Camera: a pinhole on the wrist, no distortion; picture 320 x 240 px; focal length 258.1 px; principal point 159.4 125.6 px. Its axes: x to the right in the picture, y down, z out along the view. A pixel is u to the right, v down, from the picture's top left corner.
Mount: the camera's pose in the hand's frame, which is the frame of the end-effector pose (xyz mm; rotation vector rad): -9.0 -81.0 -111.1 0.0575 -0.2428 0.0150
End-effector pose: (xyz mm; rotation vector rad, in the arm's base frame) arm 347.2 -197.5 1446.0 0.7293 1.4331 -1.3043
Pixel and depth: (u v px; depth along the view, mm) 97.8 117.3 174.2
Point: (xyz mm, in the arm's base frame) 298.6 -247.5 1568.9
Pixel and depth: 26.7 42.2 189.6
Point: 262.9 -248.1 1640.9
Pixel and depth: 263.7 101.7 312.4
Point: 280.9 -444.5 1475.8
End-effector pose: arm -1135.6 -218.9 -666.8 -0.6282 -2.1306 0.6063
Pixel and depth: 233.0 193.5 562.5
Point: -1521.0 -284.9 -948.9
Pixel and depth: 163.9 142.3 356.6
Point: -1296.7 -382.0 -800.4
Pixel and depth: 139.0 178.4 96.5
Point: -1114.1 -290.8 -638.6
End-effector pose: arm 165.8 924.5 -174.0 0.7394 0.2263 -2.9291
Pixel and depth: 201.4 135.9 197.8
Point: 134.8 994.1 -74.8
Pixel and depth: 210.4 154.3 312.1
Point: 82.0 953.7 26.4
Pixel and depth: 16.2 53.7 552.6
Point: 350.0 1162.0 363.8
